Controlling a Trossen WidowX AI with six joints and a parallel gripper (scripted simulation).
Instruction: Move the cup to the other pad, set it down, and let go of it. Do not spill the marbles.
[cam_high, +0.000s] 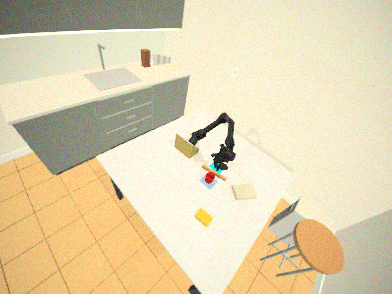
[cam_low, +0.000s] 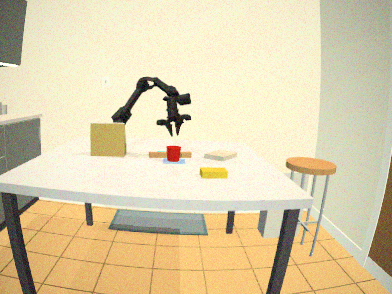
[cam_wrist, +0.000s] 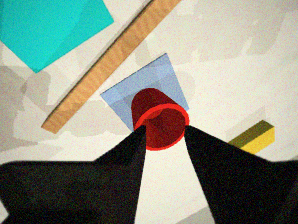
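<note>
Right now my gripper tip is 1 cm past the red cup, 5 cm to the left of it and 8 cm above it. The rest, counted from my gripper tip: pale blue pad (1 cm behind, 5 cm to the right, 13 cm below); then blue marble (3 cm behind, 4 cm to the right, 11 cm below); then wooden bar (2 cm behind, 5 cm to the left, 12 cm below).
</note>
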